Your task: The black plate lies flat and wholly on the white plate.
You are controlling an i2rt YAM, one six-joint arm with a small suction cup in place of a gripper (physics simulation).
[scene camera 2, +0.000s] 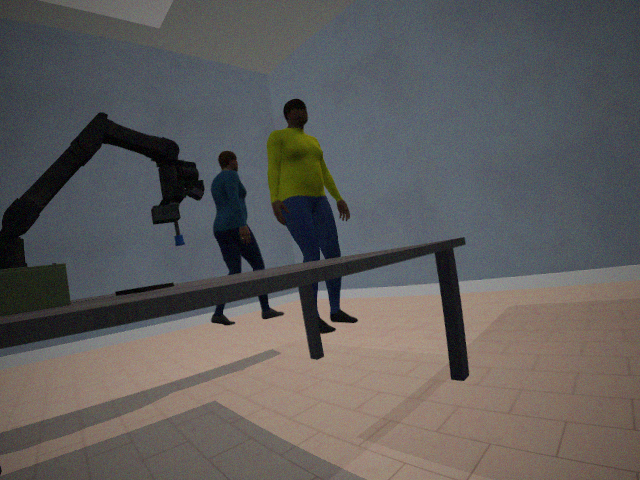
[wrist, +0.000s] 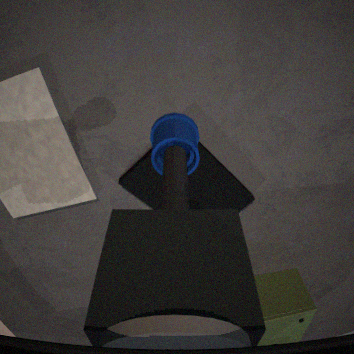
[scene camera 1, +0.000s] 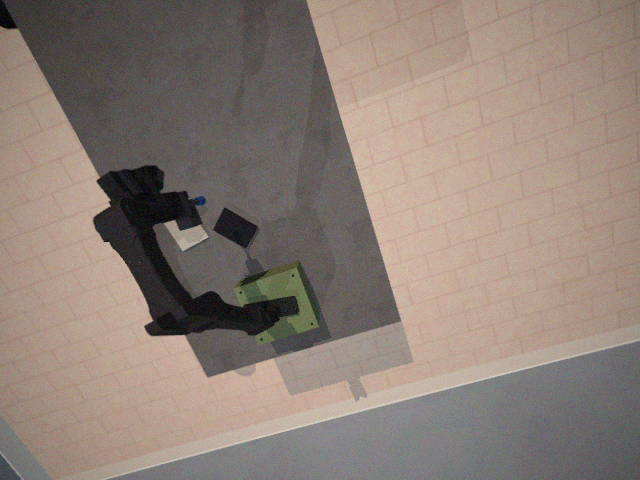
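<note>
The suction cup, visible in the wrist view and in scene camera 1, holds nothing, and it is 0.18 m from the middle of a black plate. On the table rests a white plate.
</note>
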